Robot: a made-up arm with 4 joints.
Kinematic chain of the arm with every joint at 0, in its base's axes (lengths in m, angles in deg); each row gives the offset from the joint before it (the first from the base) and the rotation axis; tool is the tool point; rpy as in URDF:
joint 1: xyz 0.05 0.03 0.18 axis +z
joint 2: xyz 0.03 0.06 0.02 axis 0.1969 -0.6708 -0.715
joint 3: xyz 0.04 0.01 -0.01 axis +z
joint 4: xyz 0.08 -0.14 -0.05 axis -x
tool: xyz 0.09 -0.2 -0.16 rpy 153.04 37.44 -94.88
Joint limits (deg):
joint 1: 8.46..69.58
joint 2: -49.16..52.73
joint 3: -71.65..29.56
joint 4: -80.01..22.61
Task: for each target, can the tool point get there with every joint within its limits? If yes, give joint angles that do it. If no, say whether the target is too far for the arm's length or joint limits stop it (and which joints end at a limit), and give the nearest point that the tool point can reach.
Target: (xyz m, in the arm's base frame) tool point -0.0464 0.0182 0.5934
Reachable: no: joint limits stop it (at a limit: joint 1, joint 2, joint 3, joint 4) | nearest point 0.0481 -0.3114 0.2385 | short by 0.493 m
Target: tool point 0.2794 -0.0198 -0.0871
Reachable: yes | joints 27.97 32.83 -32.03 -53.44
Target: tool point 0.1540 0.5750 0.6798
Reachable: no: too far | nearest point 0.1845 0.3646 0.0914 | short by 0.626 m
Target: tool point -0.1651 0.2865 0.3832
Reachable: no: joint limits stop it (at a limit: joint 1, joint 3, joint 4) | nearest point 0.1540 0.3692 0.0612 | short by 0.461 m
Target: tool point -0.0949 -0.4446 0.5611
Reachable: no: too far | nearest point 0.0464 -0.3113 0.2378 | short by 0.377 m
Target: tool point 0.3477 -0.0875 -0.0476
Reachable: yes | joints 36.25 -20.88 -16.49 -6.28
